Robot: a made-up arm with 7 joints. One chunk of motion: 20 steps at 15 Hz.
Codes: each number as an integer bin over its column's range. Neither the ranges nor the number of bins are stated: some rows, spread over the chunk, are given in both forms.
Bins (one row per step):
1: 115 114 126 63 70 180
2: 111 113 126 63 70 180
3: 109 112 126 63 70 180
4: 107 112 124 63 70 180
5: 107 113 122 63 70 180
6: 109 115 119 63 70 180
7: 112 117 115 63 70 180
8: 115 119 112 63 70 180
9: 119 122 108 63 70 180
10: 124 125 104 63 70 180
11: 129 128 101 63 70 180
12: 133 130 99 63 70 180
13: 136 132 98 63 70 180
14: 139 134 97 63 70 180
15: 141 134 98 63 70 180
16: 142 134 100 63 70 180
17: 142 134 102 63 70 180
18: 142 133 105 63 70 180
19: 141 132 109 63 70 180
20: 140 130 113 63 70 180
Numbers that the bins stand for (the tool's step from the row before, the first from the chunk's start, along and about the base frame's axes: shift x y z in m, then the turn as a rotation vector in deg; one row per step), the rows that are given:
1: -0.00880 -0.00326 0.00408 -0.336 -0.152 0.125
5: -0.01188 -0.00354 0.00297 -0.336 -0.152 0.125
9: -0.00727 -0.00103 -0.00093 -0.336 -0.152 0.125
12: -0.00189 0.00120 -0.00344 -0.336 -0.152 0.125
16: 0.00157 0.00231 -0.00316 -0.336 -0.152 0.125
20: 0.00080 0.00120 0.00046 -0.336 -0.152 0.125
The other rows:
2: -0.01034 -0.00354 0.00408 -0.336 -0.152 0.125
3: -0.01111 -0.00382 0.00408 -0.336 -0.152 0.125
4: -0.01188 -0.00382 0.00353 -0.336 -0.152 0.125
6: -0.01111 -0.00298 0.00213 -0.336 -0.152 0.125
7: -0.00996 -0.00242 0.00102 -0.336 -0.152 0.125
8: -0.00880 -0.00187 0.00018 -0.336 -0.152 0.125
10: -0.00535 -0.00020 -0.00204 -0.336 -0.152 0.125
11: -0.00342 0.00064 -0.00288 -0.336 -0.152 0.125
13: -0.00073 0.00175 -0.00371 -0.336 -0.152 0.125
14: 0.00042 0.00231 -0.00399 -0.336 -0.152 0.125
15: 0.00119 0.00231 -0.00371 -0.336 -0.152 0.125
17: 0.00157 0.00231 -0.00260 -0.336 -0.152 0.125
18: 0.00157 0.00203 -0.00176 -0.336 -0.152 0.125
19: 0.00119 0.00175 -0.00065 -0.336 -0.152 0.125

